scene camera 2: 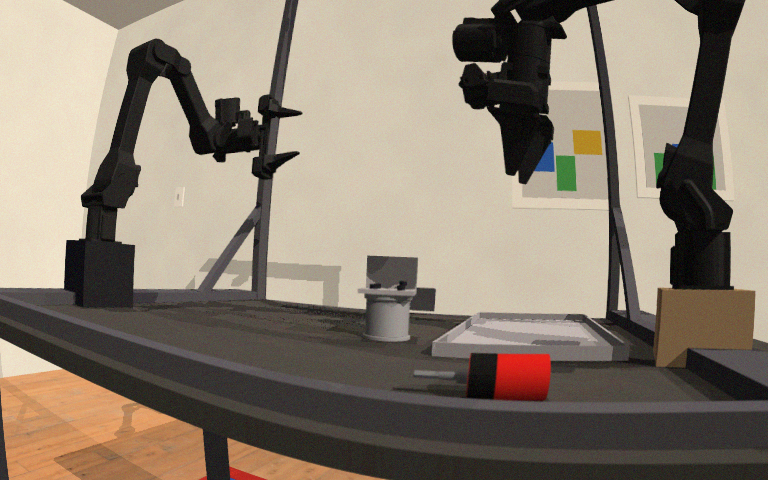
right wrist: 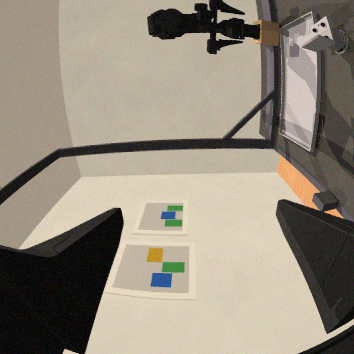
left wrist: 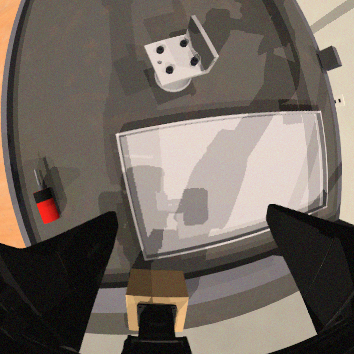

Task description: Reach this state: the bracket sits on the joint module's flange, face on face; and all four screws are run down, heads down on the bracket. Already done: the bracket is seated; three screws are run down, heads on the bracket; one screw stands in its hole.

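Places are measured from the left arm's base along level axes (x ahead, y left, z up), in metres.
Pixels of known places: left gripper, fingertip midpoint: (scene camera 2: 516, 179) (right wrist: 243, 27) (left wrist: 193, 216); right gripper, fingertip midpoint: (scene camera 2: 300, 132) (right wrist: 202, 212); left arm's base at its link origin: (scene camera 2: 701, 289) (right wrist: 256, 31) (left wrist: 156, 315).
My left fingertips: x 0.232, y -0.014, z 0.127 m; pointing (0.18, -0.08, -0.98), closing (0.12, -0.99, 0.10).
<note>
For each thing: its middle in the pictures, then the offset to it from my left fingertips.
- pale bracket at the middle of its body: (scene camera 2: 389, 276) (left wrist: 177, 50) (right wrist: 315, 31) dz -0.122, dx +0.171, dy +0.010 m
- grey round joint module at the middle of its body: (scene camera 2: 387, 314) (left wrist: 174, 67) (right wrist: 331, 37) dz -0.173, dx +0.171, dy +0.010 m
- black power driver at the middle of its body: (scene camera 2: 481, 376) (left wrist: 42, 194) dz -0.187, dx -0.047, dy +0.229 m
- shallow pale tray at the middle of its body: (scene camera 2: 532, 329) (left wrist: 249, 176) (right wrist: 298, 79) dz -0.196, dx +0.008, dy -0.139 m
- dark block at the middle of its body: (scene camera 2: 422, 299) (right wrist: 324, 200) (left wrist: 329, 58) dz -0.173, dx +0.318, dy -0.361 m
The pale bracket (scene camera 2: 391, 271) (left wrist: 176, 57) (right wrist: 319, 41) sits flat on top of the grey round joint module (scene camera 2: 387, 319) (left wrist: 173, 86), its upright plate rising at one side. Four dark screw heads show at its holes in the left wrist view. In the scene view one screw (scene camera 2: 402, 284) stands a little higher than another screw (scene camera 2: 374, 286). My left gripper (scene camera 2: 518, 177) (left wrist: 193, 216) is open and empty, pointing down high above the table. My right gripper (scene camera 2: 300, 132) (right wrist: 202, 212) is open and empty, held level high up at the left of the picture, away from the bracket.
A red and black power driver (scene camera 2: 522, 376) (left wrist: 48, 209) lies at the table's front edge, bit pointing left in the scene view. A shallow pale tray (scene camera 2: 521, 353) (left wrist: 225, 145) (right wrist: 300, 100) lies right of the module. A dark block (scene camera 2: 426, 299) (left wrist: 330, 58) (right wrist: 325, 200) shows beyond the module.
</note>
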